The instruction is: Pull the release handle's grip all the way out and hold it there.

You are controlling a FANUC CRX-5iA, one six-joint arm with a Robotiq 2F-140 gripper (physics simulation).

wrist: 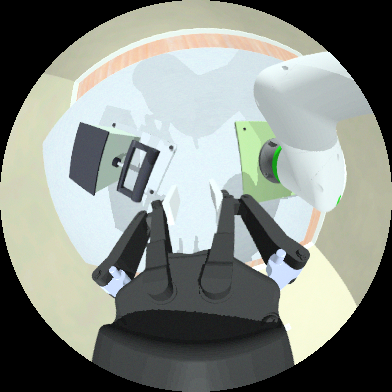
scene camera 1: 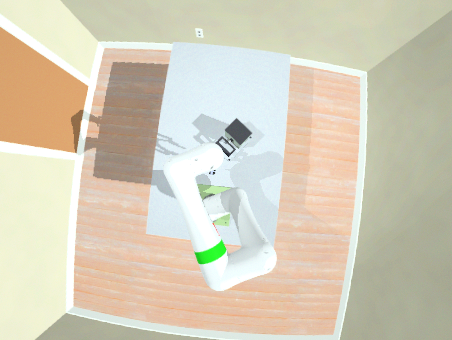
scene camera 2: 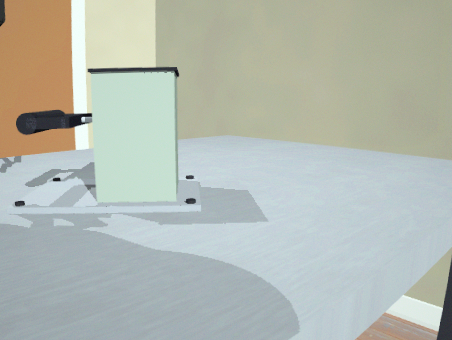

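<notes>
The release handle's black grip (scene camera 1: 223, 151) (scene camera 2: 42, 121) (wrist: 146, 175) is a rectangular loop standing out from one side of a pale green housing (scene camera 1: 238, 131) (scene camera 2: 135, 135) with a dark top (wrist: 90, 157). A short light rod (scene camera 2: 86, 119) shows between the grip and the housing. My gripper (wrist: 193, 190) is partly open, with nothing between its pale fingertips. In the wrist view the grip lies to the left of the left finger, apart from it. In scene camera 1 the arm hides most of the gripper.
The housing stands on a light base plate (scene camera 2: 190, 190) with dark bolts, on the pale grey table (scene camera 1: 225, 75) (scene camera 2: 325, 200). The white arm (scene camera 1: 192, 205) (wrist: 305, 105) reaches over the table from its green mounting plate (scene camera 1: 215, 189) (wrist: 252, 175). Walls surround the room.
</notes>
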